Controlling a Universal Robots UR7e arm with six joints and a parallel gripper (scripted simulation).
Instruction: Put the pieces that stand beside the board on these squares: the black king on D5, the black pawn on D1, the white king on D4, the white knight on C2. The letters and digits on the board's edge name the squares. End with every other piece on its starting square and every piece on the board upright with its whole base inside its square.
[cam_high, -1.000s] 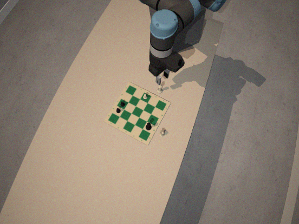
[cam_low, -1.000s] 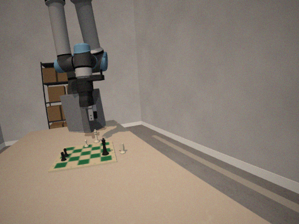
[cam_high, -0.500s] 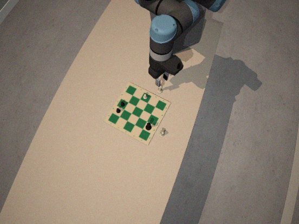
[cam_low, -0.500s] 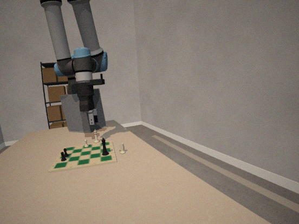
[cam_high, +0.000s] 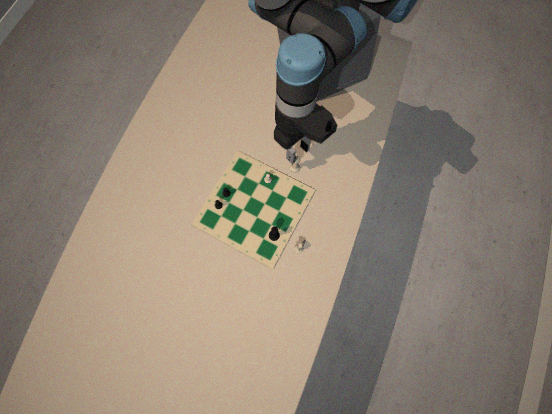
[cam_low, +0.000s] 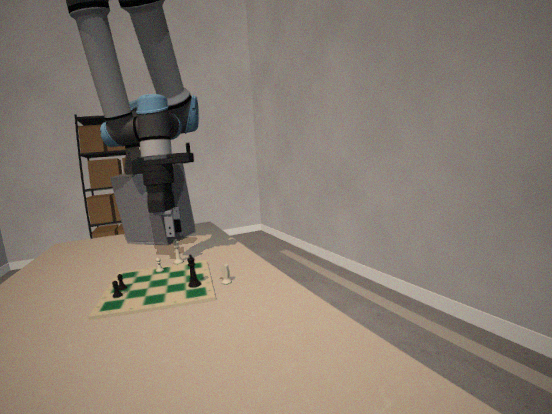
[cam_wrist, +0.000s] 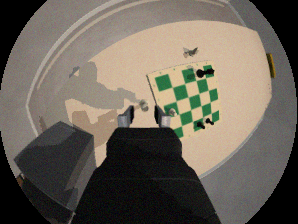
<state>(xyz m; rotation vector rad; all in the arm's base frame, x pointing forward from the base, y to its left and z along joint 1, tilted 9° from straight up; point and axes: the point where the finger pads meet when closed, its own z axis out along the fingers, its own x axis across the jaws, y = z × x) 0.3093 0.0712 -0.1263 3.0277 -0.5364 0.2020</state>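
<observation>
The white king lies 60 mm below my hand. The rest, counted from my hand: board (140 mm ahead, 90 mm below, 40 mm to the right); then small white piece (70 mm below, 60 mm ahead, 40 mm to the right); then black king (180 mm ahead, 60 mm below, 30 mm to the left).
</observation>
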